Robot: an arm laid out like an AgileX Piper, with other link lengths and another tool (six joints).
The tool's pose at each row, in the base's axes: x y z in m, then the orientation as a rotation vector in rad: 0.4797 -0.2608 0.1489 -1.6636 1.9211 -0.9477; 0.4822 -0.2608 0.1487 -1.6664 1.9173 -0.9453; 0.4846 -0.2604 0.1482 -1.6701 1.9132 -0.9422; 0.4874 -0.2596 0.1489 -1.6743 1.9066 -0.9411; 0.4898 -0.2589 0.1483 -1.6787 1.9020 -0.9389; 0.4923 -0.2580 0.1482 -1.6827 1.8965 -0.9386; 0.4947 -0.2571 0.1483 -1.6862 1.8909 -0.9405; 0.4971 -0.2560 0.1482 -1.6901 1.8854 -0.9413
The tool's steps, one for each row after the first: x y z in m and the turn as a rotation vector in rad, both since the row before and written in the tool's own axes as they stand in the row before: -0.0005 -0.0016 0.0019 0.0002 -0.0034 -0.0021; -0.0009 -0.0013 0.0019 -0.0002 -0.0039 -0.0026; -0.0012 -0.0024 0.0013 0.0017 -0.0040 -0.0041; -0.0012 -0.0012 0.0020 0.0000 -0.0035 -0.0035; -0.0013 -0.0016 0.0017 0.0013 -0.0028 -0.0039; -0.0013 -0.0017 0.0015 0.0023 -0.0015 -0.0042; -0.0015 -0.0015 0.0016 0.0017 -0.0021 -0.0041
